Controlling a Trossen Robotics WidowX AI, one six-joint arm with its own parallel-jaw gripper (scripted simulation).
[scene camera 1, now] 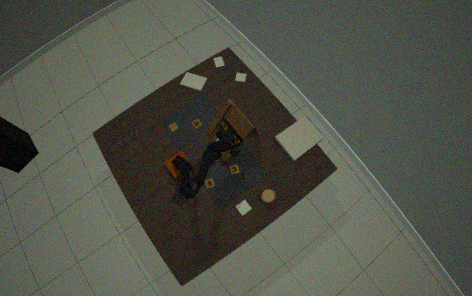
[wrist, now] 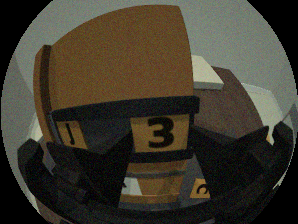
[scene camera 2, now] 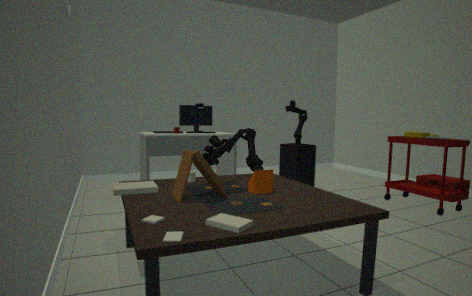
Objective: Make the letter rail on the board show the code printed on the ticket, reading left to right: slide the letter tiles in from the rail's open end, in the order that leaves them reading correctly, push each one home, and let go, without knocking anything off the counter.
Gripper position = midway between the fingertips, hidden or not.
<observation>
I see my gripper (wrist: 160,131) and a brown board (scene camera 1: 238,124).
The brown board shows as well in the wrist view (wrist: 114,67).
</observation>
